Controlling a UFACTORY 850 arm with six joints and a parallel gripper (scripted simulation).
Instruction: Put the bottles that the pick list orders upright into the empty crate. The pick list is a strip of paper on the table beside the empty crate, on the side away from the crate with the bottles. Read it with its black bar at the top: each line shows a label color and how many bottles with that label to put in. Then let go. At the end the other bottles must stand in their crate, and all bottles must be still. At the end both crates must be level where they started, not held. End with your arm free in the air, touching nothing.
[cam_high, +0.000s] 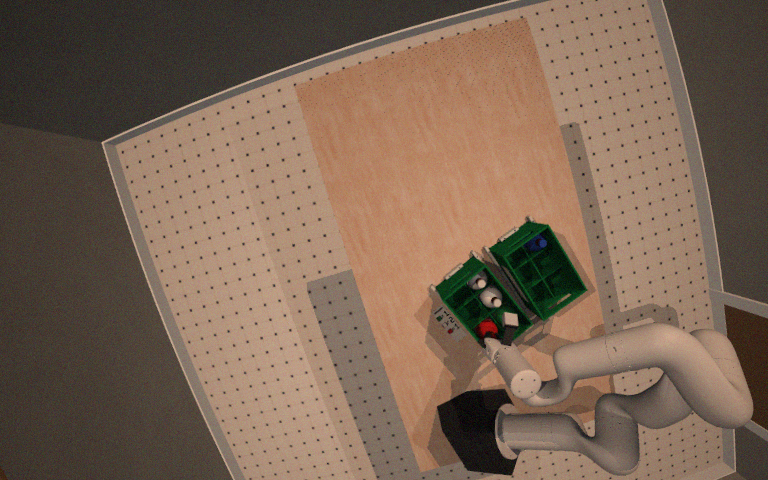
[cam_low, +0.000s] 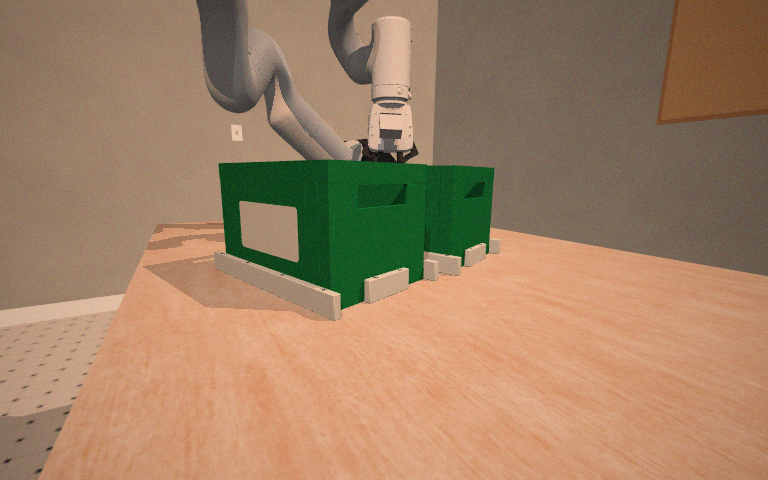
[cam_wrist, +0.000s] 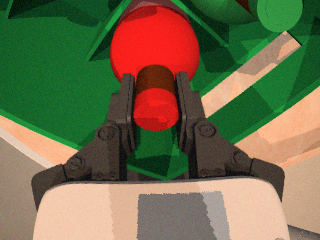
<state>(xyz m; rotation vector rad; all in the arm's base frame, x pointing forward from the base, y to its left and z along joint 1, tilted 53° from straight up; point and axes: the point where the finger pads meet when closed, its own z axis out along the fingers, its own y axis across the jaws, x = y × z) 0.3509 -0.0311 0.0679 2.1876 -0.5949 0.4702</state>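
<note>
My hand is 70 mm above the red bottle. From my hand the other things lie so: green bottle (30 mm ahead, 90 mm to the right, 70 mm below); then pick list (50 mm ahead, 110 mm to the left, 160 mm below); then blue bottle (240 mm ahead, 280 mm to the right, 70 mm below).
</note>
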